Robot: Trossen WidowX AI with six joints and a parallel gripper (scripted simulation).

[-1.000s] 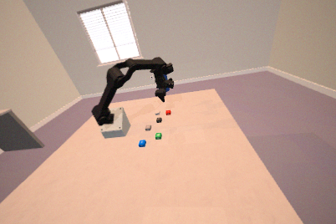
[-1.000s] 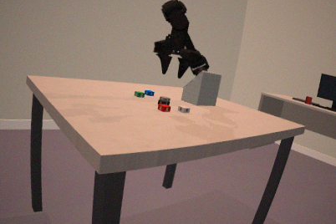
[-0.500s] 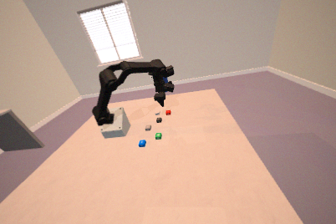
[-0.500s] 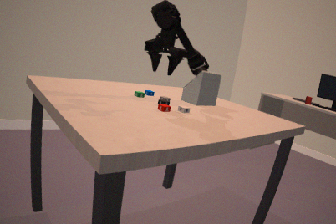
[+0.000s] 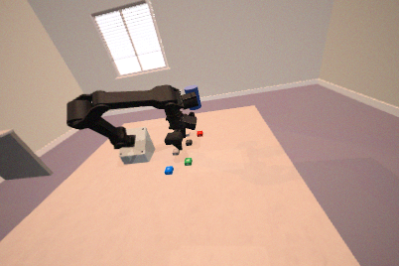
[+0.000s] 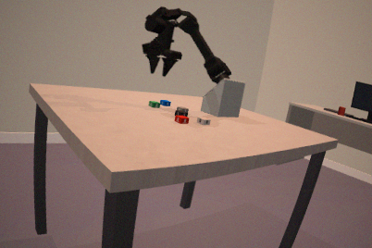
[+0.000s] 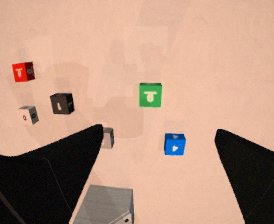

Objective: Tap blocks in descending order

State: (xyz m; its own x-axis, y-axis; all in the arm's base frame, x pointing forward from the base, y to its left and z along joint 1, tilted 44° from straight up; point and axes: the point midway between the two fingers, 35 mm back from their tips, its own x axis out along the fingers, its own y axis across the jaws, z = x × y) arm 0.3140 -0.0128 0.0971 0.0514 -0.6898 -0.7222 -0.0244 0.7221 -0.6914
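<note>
Now: gripper tip 11 cm above the green block and 1 cm to the right of it. Round my gripper tip: blue block (11 cm below, 9 cm behind, 4 cm to the right); then grey block (11 cm below, 9 cm behind, 8 cm to the left); then black block (15 cm to the left, 11 cm below, 3 cm behind).
</note>
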